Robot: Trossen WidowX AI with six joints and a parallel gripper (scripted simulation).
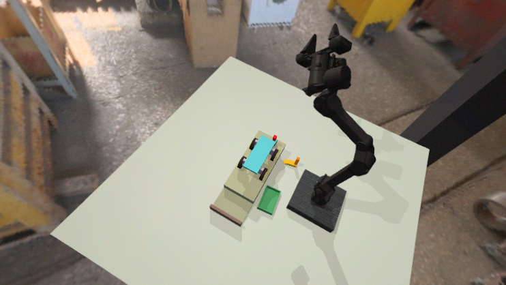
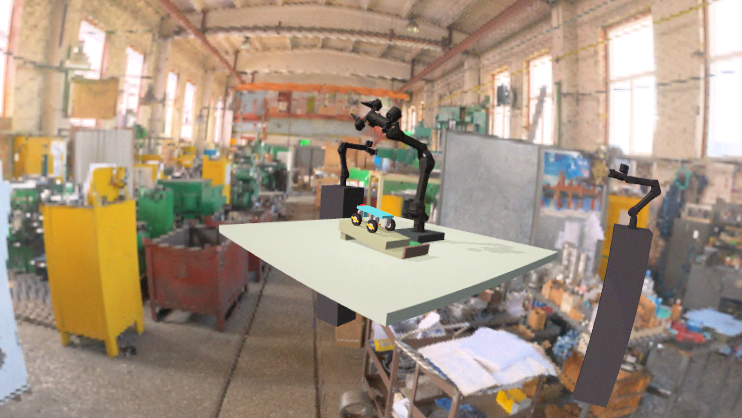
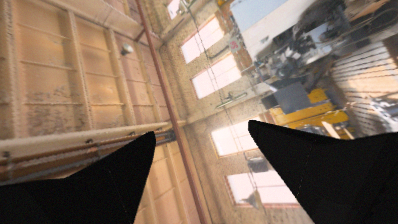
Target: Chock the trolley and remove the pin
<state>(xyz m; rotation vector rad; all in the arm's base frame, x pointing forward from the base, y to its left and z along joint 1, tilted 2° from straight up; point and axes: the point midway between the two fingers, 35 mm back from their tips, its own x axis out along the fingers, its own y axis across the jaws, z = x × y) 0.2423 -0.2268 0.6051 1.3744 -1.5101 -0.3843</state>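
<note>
The yellow chock is 63 cm below my gripper tip, 12 cm to the left of it and 8 cm behind it. Also, from my gripper tip: ramp (60 cm below, 22 cm to the left, 8 cm ahead); then stop pin (52 cm below, 11 cm to the left, 3 cm ahead); then trolley (53 cm below, 22 cm to the left, 8 cm ahead).
</note>
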